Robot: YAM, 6 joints.
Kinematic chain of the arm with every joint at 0, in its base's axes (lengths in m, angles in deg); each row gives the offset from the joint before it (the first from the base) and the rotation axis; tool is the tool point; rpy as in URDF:
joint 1: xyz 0 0 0.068 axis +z
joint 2: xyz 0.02 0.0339 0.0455 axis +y
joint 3: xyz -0.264 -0.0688 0 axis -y
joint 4: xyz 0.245 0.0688 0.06 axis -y
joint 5: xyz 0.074 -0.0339 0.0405 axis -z
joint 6: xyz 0.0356 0 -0.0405 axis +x
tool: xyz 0 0 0 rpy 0 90 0
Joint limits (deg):
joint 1: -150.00..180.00
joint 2: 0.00..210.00
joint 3: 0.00..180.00
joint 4: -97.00..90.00
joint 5: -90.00..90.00
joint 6: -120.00..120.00
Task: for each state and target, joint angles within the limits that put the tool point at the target. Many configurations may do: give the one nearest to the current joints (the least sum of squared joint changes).
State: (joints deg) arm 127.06 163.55 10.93 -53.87 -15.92 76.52
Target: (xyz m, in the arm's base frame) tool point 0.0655 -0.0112 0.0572
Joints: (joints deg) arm 167.55 193.67 10.84 -26.70 5.14 76.52
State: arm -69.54 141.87 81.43 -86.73 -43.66 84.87
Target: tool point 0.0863 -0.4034 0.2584
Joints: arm -81.43 120.86 111.02 -77.44 -45.15 84.87
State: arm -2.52 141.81 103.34 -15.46 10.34 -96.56
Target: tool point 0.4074 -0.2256 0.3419
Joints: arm -27.99 111.78 105.19 -19.76 13.00 -96.56
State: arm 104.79 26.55 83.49 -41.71 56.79 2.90
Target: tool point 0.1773 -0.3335 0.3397
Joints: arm 113.04 0.00 126.18 -79.76 66.57 2.90
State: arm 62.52 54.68 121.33 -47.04 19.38 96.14
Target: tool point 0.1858 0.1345 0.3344
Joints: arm 39.13 70.94 72.18 -62.47 21.30 96.14
